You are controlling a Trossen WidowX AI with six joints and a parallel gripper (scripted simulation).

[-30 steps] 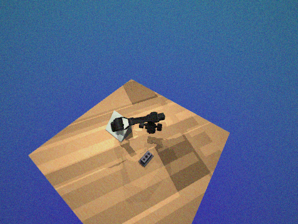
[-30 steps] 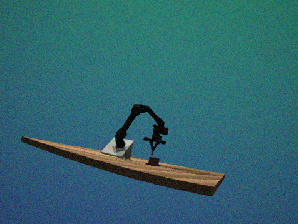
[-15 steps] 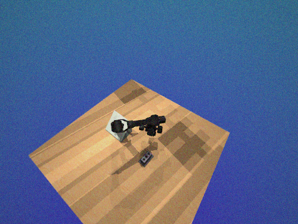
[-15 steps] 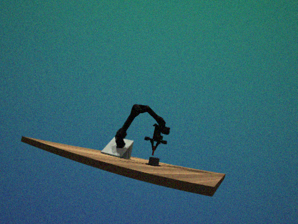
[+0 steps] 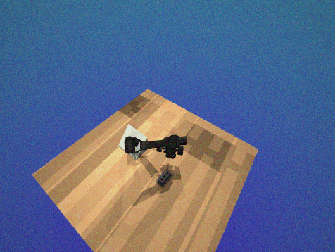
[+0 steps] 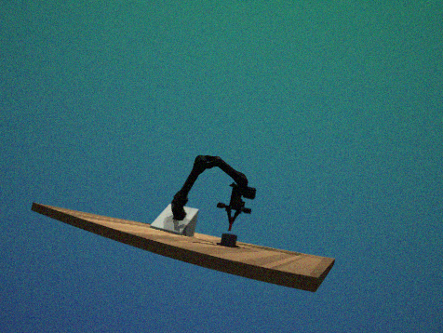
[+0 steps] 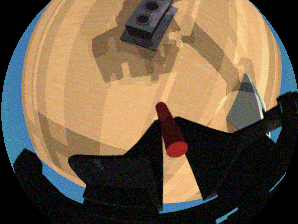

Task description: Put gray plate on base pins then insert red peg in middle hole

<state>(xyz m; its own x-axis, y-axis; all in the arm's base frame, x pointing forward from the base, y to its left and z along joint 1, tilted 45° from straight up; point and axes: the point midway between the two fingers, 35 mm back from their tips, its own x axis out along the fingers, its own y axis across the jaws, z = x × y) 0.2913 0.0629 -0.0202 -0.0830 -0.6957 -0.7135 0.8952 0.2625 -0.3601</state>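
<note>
My gripper tip is 6 cm short of the gray plate, 14 cm to the left of it and 7 cm above it. Also, from my gripper tip: dark base (5 cm ahead, 14 cm to the right, 11 cm below); red peg (right at my gripper tip).
</note>
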